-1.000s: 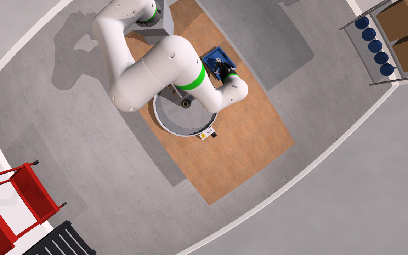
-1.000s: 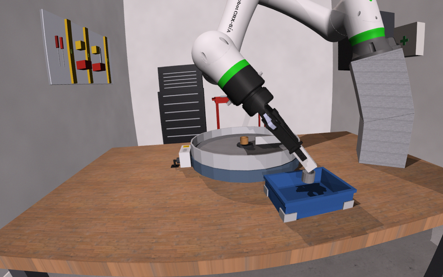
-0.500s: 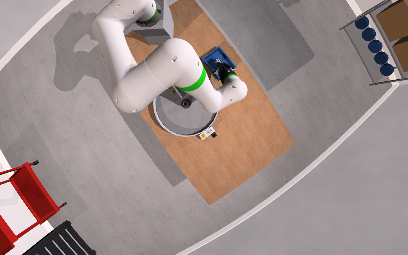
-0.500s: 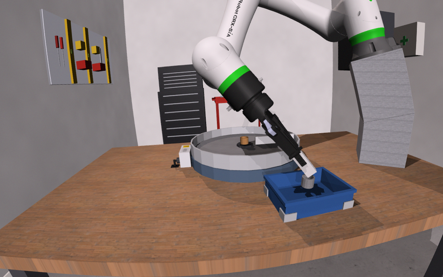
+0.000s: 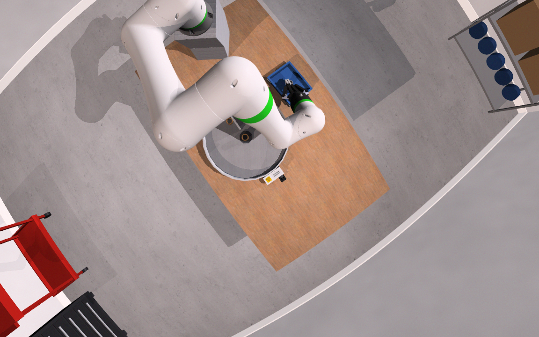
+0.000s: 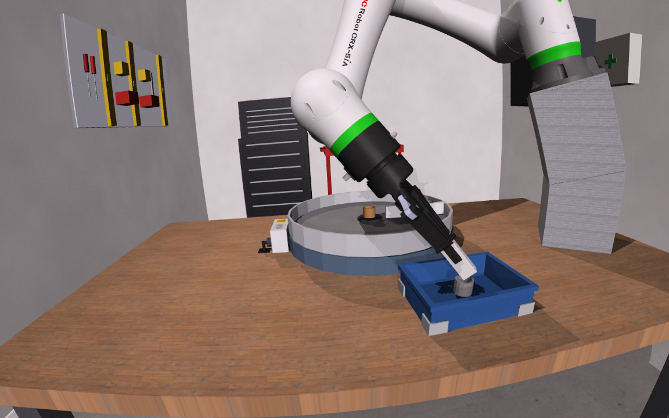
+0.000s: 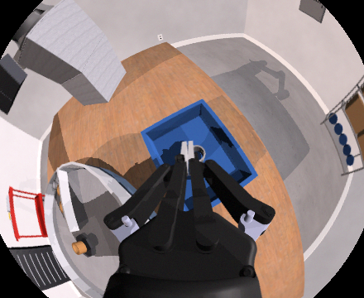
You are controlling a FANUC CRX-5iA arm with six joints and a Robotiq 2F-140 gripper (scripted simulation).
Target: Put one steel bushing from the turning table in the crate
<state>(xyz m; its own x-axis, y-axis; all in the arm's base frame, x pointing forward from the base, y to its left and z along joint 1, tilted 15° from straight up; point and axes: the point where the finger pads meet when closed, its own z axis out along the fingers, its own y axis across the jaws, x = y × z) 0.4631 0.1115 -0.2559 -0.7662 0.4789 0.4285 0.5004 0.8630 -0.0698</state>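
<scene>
The blue crate lies 2 cm to the left of my hand and 5 cm below it. Round my hand: round grey turning table 5 cm ahead, 33 cm to the right, 2 cm below.
</scene>
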